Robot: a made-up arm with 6 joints. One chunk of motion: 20 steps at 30 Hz.
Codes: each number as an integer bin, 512 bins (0 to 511) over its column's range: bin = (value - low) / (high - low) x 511, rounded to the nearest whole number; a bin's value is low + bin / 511 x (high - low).
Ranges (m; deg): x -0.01..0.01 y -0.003..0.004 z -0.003..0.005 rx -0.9..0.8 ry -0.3..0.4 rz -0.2..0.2
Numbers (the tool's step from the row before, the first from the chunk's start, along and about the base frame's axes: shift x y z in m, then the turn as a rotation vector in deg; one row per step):
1: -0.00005 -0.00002 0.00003 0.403 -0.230 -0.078
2: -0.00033 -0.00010 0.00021 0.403 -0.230 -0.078
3: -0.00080 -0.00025 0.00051 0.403 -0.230 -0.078
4: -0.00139 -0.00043 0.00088 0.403 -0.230 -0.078
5: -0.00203 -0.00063 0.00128 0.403 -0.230 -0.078
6: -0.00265 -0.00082 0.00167 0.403 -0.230 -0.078
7: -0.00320 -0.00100 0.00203 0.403 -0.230 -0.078
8: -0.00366 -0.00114 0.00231 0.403 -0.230 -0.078
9: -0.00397 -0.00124 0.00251 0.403 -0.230 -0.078
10: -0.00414 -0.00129 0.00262 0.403 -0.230 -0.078
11: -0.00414 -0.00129 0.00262 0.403 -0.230 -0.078
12: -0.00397 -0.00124 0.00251 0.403 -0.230 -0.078
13: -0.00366 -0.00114 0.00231 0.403 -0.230 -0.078
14: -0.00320 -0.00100 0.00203 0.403 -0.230 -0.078
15: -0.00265 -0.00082 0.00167 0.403 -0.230 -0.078
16: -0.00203 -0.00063 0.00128 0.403 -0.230 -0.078
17: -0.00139 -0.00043 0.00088 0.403 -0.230 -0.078
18: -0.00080 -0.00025 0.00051 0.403 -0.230 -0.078
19: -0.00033 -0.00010 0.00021 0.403 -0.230 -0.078
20: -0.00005 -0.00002 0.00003 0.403 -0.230 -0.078
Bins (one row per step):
1: 254 218 194 392 51 156
2: 247 212 205 392 51 156
3: 235 201 224 392 51 156
4: 220 188 248 392 51 156
5: 204 173 273 392 51 156
6: 188 159 298 392 51 156
7: 174 146 321 392 51 156
8: 162 136 339 392 51 156
9: 154 128 352 392 51 156
10: 150 125 359 392 51 156
11: 150 125 359 392 51 156
12: 154 128 352 392 51 156
13: 162 136 339 392 51 156
14: 174 146 321 392 51 156
15: 188 159 298 392 51 156
16: 204 173 273 392 51 156
17: 220 188 248 392 51 156
18: 235 201 224 392 51 156
19: 247 212 205 392 51 156
20: 254 218 194 392 51 156

